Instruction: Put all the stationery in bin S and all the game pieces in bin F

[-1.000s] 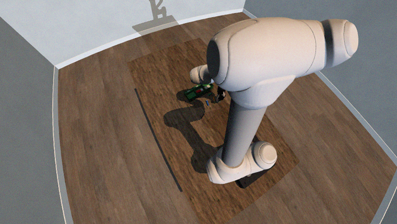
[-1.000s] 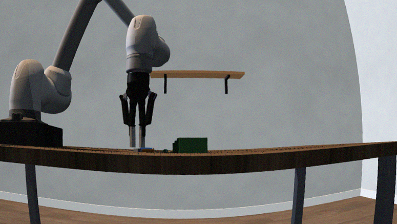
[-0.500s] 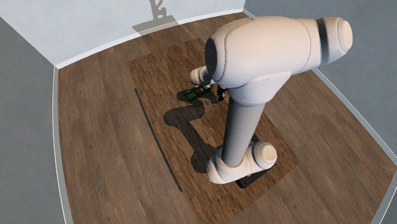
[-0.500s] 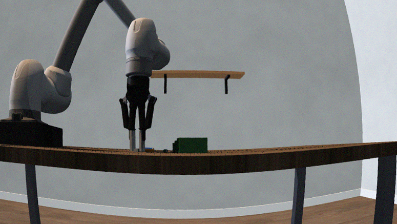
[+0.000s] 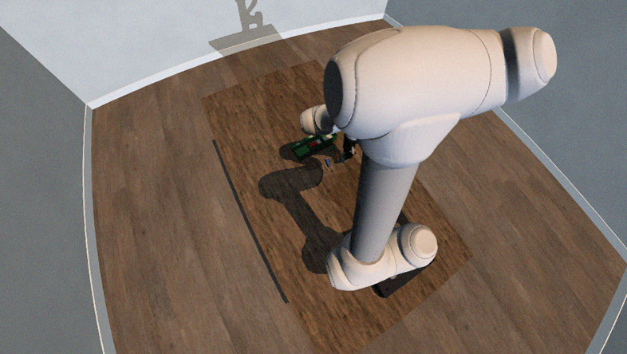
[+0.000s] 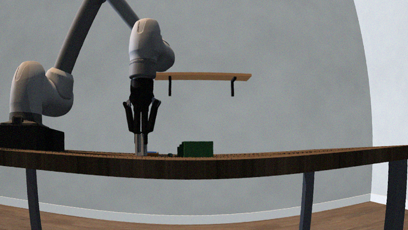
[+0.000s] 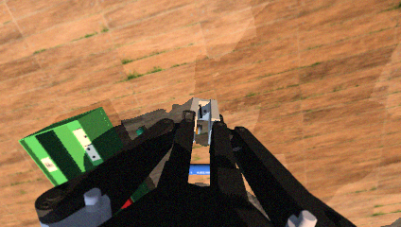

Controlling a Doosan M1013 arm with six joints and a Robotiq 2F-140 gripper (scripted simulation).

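My hand is 30 mm short of the orange piece, 20 mm to the right of it and 30 mm above it. From my hand the other things lie so: white domino (160 mm ahead, 20 mm below); green cylinder (90 mm ahead, 20 mm to the left, 30 mm below); blue piece (30 mm ahead, 90 mm to the left, 30 mm below).
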